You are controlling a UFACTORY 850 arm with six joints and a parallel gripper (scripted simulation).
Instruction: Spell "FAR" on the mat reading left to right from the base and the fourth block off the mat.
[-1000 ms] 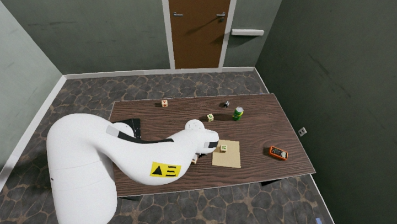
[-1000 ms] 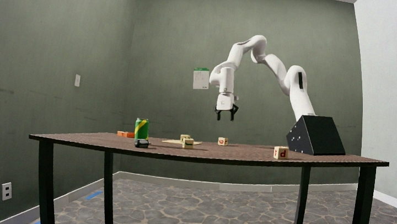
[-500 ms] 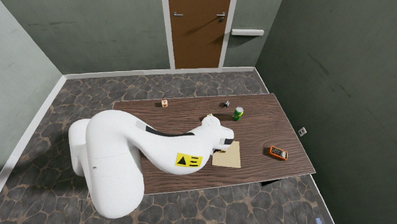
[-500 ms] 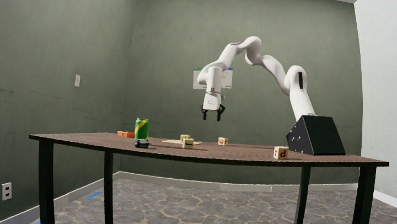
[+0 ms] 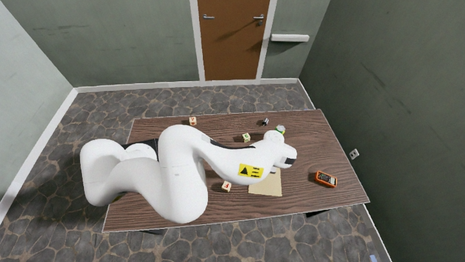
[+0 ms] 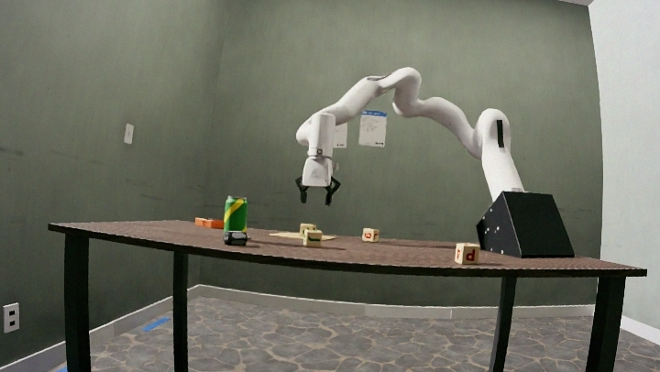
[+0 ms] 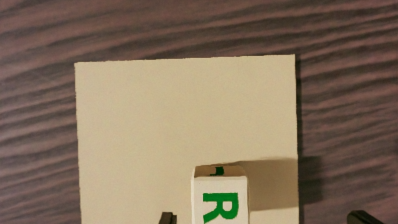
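The tan mat is 13 cm below my hand, 4 cm ahead of it and 3 cm to the right of it. Round my hand: green can 25 cm to the left, 23 cm ahead, 7 cm below; then dark object 39 cm to the left, 19 cm ahead, 11 cm below.
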